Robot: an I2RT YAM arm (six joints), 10 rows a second.
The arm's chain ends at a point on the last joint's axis. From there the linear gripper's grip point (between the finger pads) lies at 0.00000 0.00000 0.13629 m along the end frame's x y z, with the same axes.
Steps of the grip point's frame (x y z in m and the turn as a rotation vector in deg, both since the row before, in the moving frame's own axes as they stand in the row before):
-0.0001 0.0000 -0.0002 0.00 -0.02 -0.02
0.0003 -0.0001 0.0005 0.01 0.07 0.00
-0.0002 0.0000 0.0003 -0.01 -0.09 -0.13
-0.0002 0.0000 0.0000 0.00 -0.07 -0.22
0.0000 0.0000 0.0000 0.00 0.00 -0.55
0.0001 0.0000 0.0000 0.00 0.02 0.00
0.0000 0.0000 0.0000 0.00 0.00 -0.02
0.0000 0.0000 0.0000 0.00 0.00 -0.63
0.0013 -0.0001 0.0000 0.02 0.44 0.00
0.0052 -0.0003 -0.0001 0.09 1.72 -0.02
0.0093 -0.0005 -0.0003 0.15 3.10 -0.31
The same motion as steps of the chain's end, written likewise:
-0.0001 0.0000 -0.0002 0.00 -0.02 -0.02
0.0001 -0.0001 0.0005 0.01 0.07 0.00
0.0000 0.0000 0.0003 -0.01 -0.09 -0.13
0.0000 0.0000 0.0000 0.00 -0.07 -0.22
0.0000 0.0000 0.0000 0.00 0.00 -0.55
0.0001 0.0000 0.0000 0.00 0.02 0.00
0.0000 0.0000 0.0000 0.00 0.00 -0.02
0.0000 0.0000 0.0000 0.00 0.00 -0.63
0.0003 -0.0001 0.0000 0.02 0.44 0.00
0.0011 -0.0001 0.0000 0.09 1.72 -0.02
0.0019 -0.0001 -0.0001 0.15 3.10 -0.31

